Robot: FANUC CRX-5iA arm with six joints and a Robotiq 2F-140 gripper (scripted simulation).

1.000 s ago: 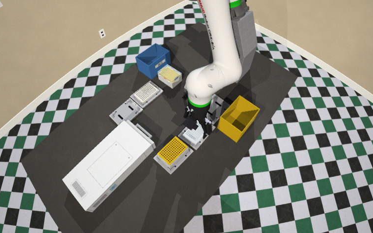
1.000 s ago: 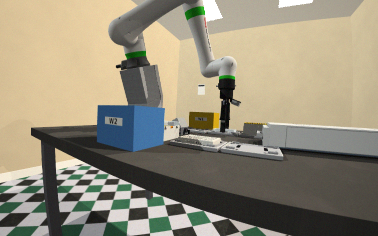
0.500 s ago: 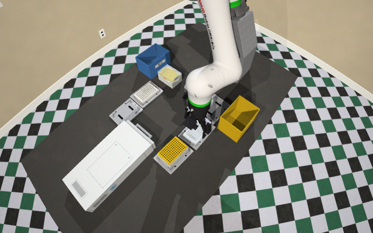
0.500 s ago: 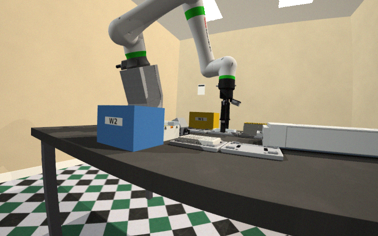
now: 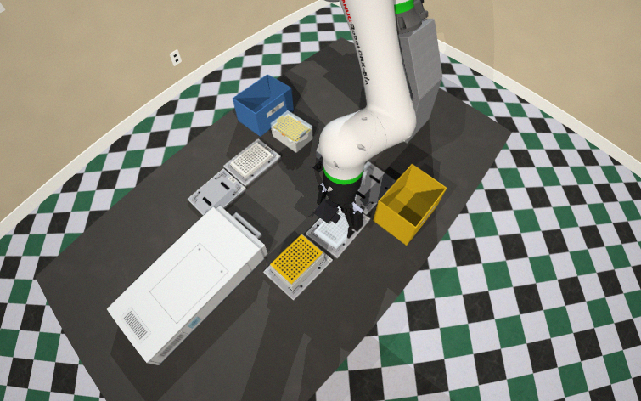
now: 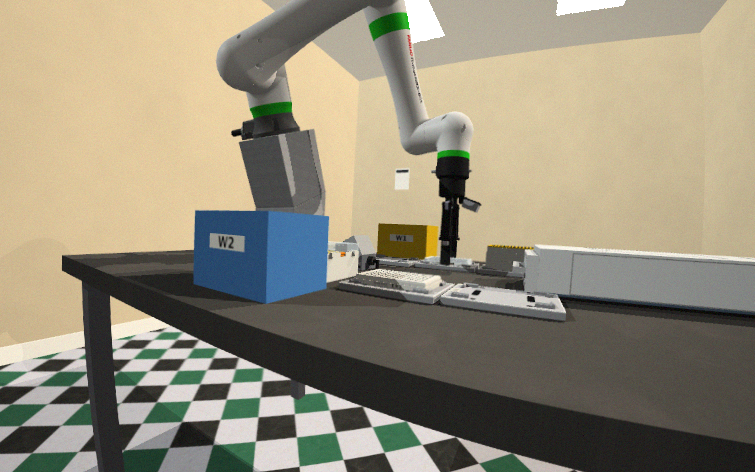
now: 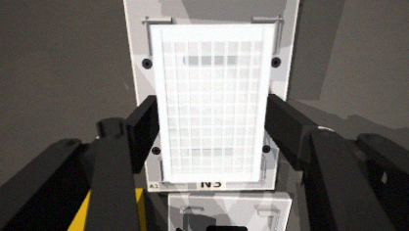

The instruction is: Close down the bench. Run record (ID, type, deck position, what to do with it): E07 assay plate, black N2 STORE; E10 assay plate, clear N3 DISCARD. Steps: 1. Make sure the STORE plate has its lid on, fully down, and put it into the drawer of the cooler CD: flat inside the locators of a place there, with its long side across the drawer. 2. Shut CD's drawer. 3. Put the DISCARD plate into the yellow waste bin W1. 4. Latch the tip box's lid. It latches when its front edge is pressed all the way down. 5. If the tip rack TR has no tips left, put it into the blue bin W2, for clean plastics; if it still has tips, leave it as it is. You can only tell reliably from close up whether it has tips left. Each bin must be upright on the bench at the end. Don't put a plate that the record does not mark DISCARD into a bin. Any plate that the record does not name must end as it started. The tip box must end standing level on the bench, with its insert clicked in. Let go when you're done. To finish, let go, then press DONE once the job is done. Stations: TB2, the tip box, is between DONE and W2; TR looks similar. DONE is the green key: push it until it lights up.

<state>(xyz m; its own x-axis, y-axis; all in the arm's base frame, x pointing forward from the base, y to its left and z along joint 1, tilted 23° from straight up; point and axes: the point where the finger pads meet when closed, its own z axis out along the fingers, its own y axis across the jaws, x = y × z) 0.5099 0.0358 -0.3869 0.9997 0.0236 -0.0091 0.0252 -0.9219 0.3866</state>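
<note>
My hand is 30 mm above the nest N3. Also, from my hand: yellow bin W1 (180 mm behind, 130 mm to the left); then DONE key box (200 mm behind, 190 mm to the right, 10 mm above); then yellow tip rack TR (170 mm ahead, 10 mm to the right, 10 mm above).
</note>
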